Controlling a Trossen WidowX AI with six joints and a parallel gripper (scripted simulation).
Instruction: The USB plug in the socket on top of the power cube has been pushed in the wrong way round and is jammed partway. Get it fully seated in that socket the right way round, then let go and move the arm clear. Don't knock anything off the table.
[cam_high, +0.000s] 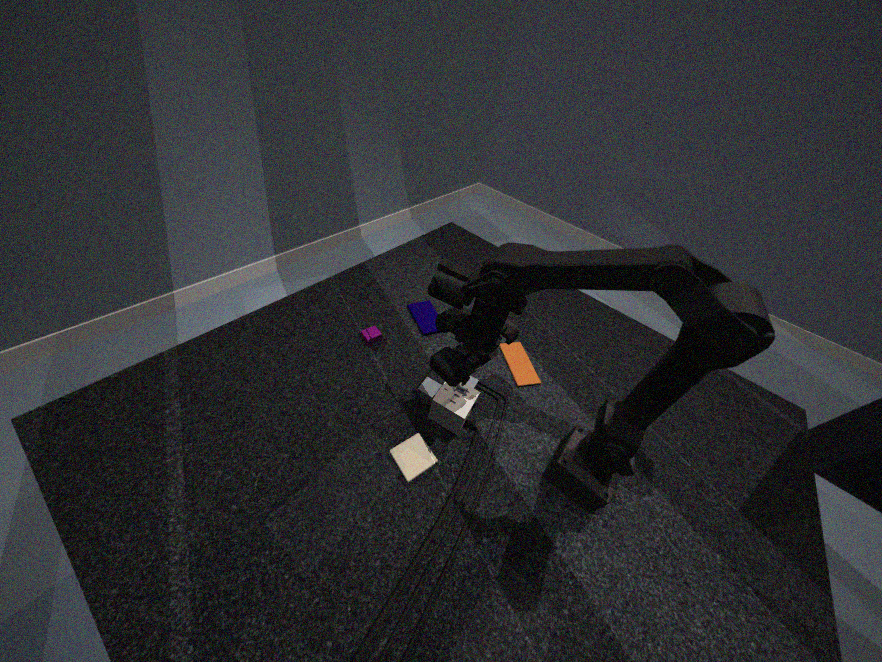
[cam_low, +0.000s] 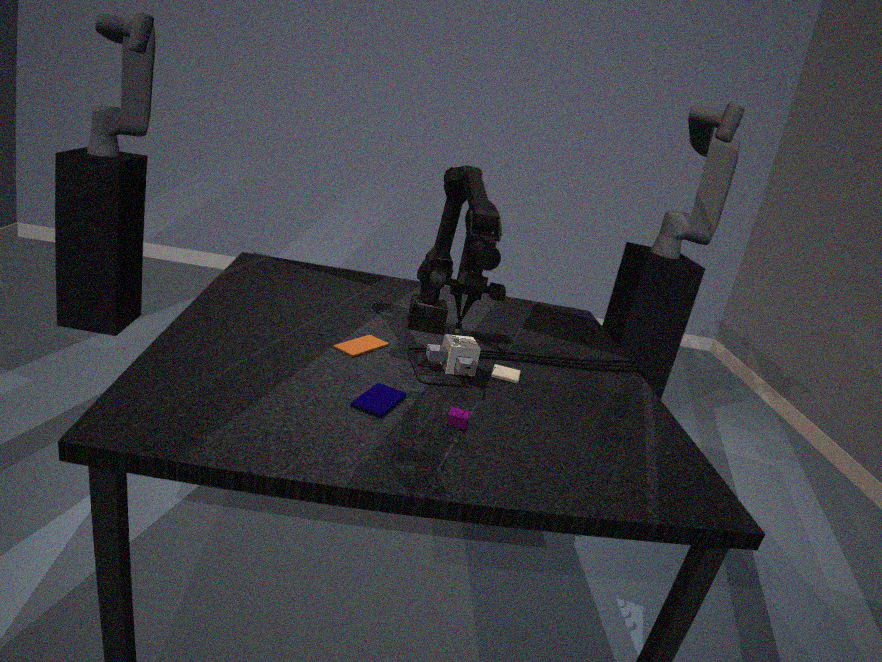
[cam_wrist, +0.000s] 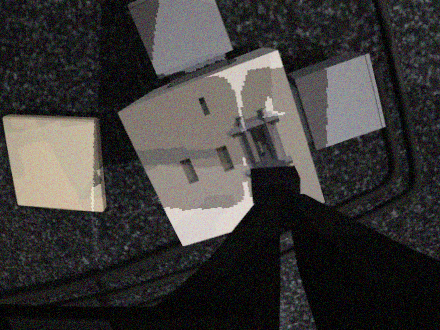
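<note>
My gripper tip is now 2 cm above the dark USB plug. From my gripper tip the other things lie so: cream block (15 cm to the left, 13 cm below, 1 cm behind); then magenta cube (29 cm ahead, 12 cm below); then orange flat tile (23 cm to the right, 13 cm below, 4 cm behind).
</note>
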